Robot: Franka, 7 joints.
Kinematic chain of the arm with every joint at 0, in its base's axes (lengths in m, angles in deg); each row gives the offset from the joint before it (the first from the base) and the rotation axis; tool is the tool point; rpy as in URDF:
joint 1: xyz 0 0 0.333 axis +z
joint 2: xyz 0 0 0 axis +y
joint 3: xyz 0 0 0.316 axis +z
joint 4: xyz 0.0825 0 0 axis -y
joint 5: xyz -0.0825 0 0.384 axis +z
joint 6: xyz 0 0 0 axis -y
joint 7: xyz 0.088 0 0 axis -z
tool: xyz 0 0 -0.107 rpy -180 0 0
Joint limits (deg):
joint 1: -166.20..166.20
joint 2: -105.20..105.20
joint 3: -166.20..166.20
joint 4: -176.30..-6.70
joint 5: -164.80..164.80
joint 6: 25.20..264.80
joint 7: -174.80..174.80
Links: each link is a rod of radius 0.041 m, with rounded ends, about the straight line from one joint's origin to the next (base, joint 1, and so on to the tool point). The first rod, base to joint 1, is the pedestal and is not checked.
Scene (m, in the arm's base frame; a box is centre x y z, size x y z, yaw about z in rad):
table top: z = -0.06
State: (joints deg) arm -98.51 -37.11 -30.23 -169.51 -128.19 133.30 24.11
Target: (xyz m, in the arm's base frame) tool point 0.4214 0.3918 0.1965
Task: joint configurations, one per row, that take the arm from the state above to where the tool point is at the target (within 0.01 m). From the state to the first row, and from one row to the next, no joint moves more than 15 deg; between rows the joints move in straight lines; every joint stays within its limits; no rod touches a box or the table.
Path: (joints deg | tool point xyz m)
1: -106.97 -36.39 -44.55 -163.74 -127.83 130.23 24.11 | -0.3072 -0.1847 0.3353
2: -115.43 -35.66 -58.87 -157.96 -127.47 127.16 24.11 | -0.3904 -0.0493 0.3295
3: -123.89 -34.94 -73.20 -152.19 -127.11 124.09 24.11 | -0.4101 0.1227 0.3098
4: -132.35 -34.22 -87.52 -146.41 -126.75 121.02 24.11 | -0.3501 0.2991 0.2806
5: -140.82 -33.49 -101.84 -140.64 -126.39 117.95 24.11 | -0.2111 0.4421 0.2476
6: -149.28 -32.77 -116.16 -134.86 -126.03 114.88 24.11 | -0.0123 0.5173 0.2179
7: -157.74 -32.05 -130.48 -129.09 -125.67 111.80 24.11 | 0.2125 0.5021 0.1988
8: -166.20 -31.32 -144.80 -123.31 -125.31 108.73 24.11 | 0.4214 0.3918 0.1965

